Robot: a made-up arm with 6 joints.
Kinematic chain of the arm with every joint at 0, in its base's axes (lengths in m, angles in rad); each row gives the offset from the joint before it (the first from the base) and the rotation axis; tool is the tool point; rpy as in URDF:
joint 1: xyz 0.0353 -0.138 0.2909 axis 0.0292 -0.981 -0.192
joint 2: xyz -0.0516 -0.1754 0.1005 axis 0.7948 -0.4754 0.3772
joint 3: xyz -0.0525 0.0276 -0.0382 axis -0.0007 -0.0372 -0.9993
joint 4: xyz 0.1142 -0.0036 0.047 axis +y
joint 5: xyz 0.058 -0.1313 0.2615 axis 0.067 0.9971 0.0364
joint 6: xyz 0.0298 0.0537 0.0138 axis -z
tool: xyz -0.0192 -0.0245 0.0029 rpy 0 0 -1.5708
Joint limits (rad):
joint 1: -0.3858..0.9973
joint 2: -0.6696..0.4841
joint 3: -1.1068..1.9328
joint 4: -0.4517..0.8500
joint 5: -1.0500..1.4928
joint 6: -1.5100..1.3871
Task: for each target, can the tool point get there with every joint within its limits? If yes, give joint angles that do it. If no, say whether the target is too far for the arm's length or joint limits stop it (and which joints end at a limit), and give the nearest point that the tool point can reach.
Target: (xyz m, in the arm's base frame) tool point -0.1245 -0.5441 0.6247
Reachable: yes | joints 0.0111 0.2272 1.2494 0.0109 1.1383 0.4743
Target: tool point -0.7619 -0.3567 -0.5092
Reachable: no: too far | nearest point -0.4409 -0.4991 0.0979 | short by 0.701 m
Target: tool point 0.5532 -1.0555 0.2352
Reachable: no: too far | nearest point 0.2445 -0.6515 0.3870 | short by 0.531 m
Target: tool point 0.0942 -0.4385 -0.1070
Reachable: no: joint limits stop it (at a limit: joint 1, joint 2, joint 3, joint 4, joint 6) | nearest point -0.2037 -0.5620 0.0259 | short by 0.349 m
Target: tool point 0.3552 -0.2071 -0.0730
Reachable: no: joint limits stop it (at a limit: joint 1, joint 2, joint 4, joint 6) | nearest point 0.3129 -0.1610 0.1681 | short by 0.249 m
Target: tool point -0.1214 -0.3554 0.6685
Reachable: yes | joints 0.5574 -0.3707 0.1774 -0.0674 -0.3016 -0.4919
